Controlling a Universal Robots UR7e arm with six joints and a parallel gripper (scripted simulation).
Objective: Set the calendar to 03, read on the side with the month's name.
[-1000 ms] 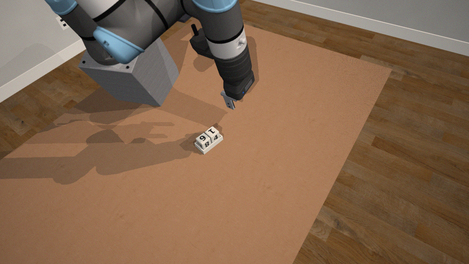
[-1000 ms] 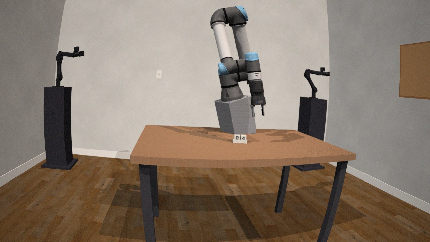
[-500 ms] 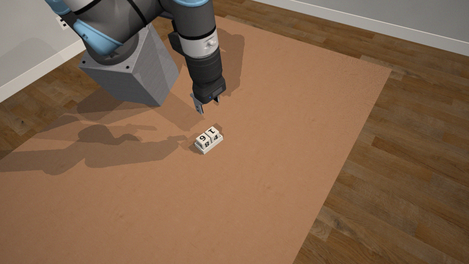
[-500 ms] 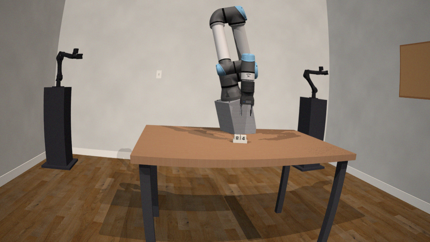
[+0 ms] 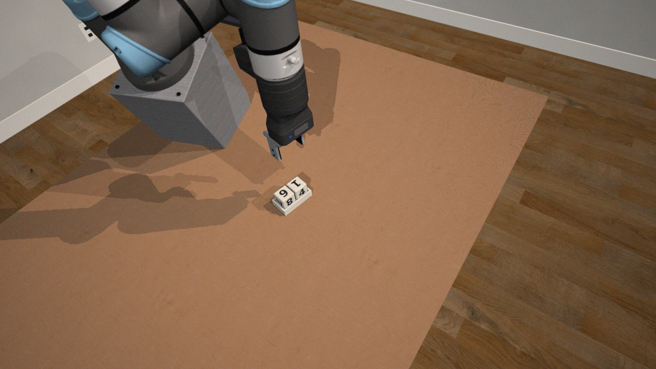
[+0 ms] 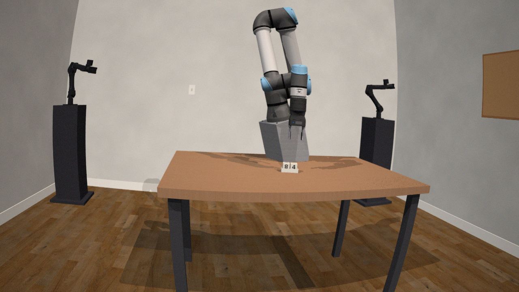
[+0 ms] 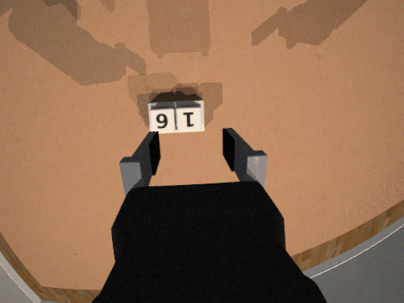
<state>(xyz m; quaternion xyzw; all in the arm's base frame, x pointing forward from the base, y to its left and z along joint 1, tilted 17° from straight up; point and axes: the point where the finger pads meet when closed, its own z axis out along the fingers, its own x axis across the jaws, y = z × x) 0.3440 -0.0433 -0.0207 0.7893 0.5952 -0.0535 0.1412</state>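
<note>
My hand is 10 mm past the white tray, 20 mm to the left of it and 160 mm above it.
</note>
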